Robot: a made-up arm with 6 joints.
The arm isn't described. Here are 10 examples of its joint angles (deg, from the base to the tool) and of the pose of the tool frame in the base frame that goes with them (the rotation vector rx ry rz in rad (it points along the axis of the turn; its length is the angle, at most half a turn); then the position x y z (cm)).
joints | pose
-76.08 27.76 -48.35 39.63 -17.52 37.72 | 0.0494 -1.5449 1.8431 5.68 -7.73 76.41
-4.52 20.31 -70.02 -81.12 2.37 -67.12 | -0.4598 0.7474 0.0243 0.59 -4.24 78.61
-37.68 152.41 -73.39 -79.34 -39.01 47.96 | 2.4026 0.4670 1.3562 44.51 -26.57 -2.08
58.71 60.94 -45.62 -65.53 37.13 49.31 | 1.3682 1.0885 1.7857 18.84 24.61 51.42
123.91 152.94 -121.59 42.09 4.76 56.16 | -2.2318 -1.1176 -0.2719 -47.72 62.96 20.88
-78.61 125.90 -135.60 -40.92 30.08 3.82 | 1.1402 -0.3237 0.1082 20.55 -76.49 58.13
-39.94 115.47 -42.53 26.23 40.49 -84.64 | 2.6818 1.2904 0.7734 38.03 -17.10 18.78
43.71 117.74 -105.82 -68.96 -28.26 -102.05 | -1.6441 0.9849 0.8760 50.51 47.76 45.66
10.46 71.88 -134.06 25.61 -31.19 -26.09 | -0.3015 -0.9823 2.4577 6.10 5.88 107.96
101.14 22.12 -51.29 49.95 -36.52 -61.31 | -0.8391 0.1549 -2.4852 -4.03 -5.15 79.77
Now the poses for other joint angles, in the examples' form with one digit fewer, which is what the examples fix.
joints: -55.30 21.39 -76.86 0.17 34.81 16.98
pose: 0.734 -0.722 1.458 3.6 7.8 85.3
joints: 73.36 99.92 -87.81 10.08 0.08 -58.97
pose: 0.279 1.635 2.525 8.4 57.5 57.4
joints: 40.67 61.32 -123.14 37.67 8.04 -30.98
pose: -0.481 0.252 -2.957 -2.8 6.3 107.0
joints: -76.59 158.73 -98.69 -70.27 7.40 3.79
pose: 2.015 0.510 0.110 18.8 -62.1 -7.2
